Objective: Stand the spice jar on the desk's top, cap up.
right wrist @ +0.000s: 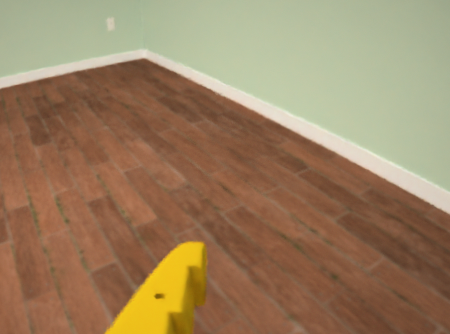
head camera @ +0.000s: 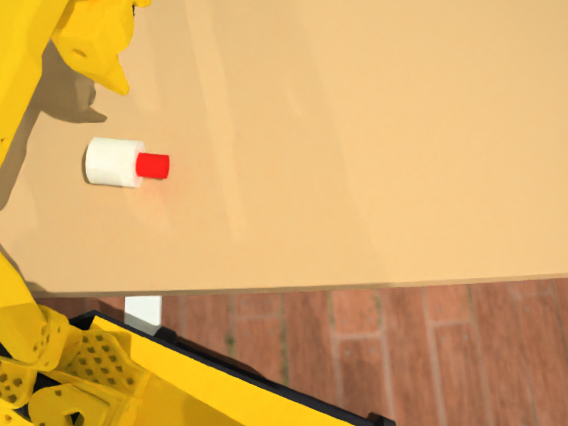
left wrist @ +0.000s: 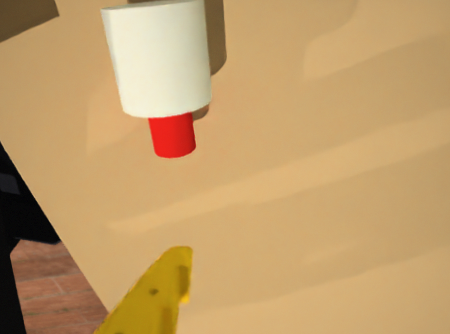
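Seen in the pictures: left hand, its tool point: (head camera: 124, 86) (left wrist: 191, 267); right hand, its tool point: (right wrist: 205, 265); left arm's base, origin of its link: (head camera: 54, 392).
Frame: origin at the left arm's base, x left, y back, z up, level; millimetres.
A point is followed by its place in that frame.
Observation:
The spice jar (head camera: 115, 162) @[z -14, x 51, y -188 mm] (left wrist: 162, 60) @[z -12, x 62, y -199 mm], white with a narrower red cap, lies on its side on the tan desk (head camera: 425, 150) @[z -54, x -204, y -334 mm] (left wrist: 325, 225) @[z -54, x -36, y -321 mm]. Its cap points to the right in the head view and down in the left wrist view. My left gripper (head camera: 132, 47) (left wrist: 184, 255) is open and empty, above the desk and apart from the jar; one notched jaw shows in the left wrist view. My right gripper (right wrist: 199, 250) is open, with one notched jaw showing over the floor; the jar does not show in the right wrist view.
The desk's front edge (head camera: 300, 291) @[z -74, x -139, y -159 mm] runs below the jar in the head view. A white desk leg (head camera: 143, 312) and the yellow cart with a black rim (head camera: 260, 377) stand below it. The right wrist view shows brown floor (right wrist: 150, 175) @[z -775, x -415, y 1676 mm] and green walls (right wrist: 300, 60) @[z -349, x 435, y 2043 mm].

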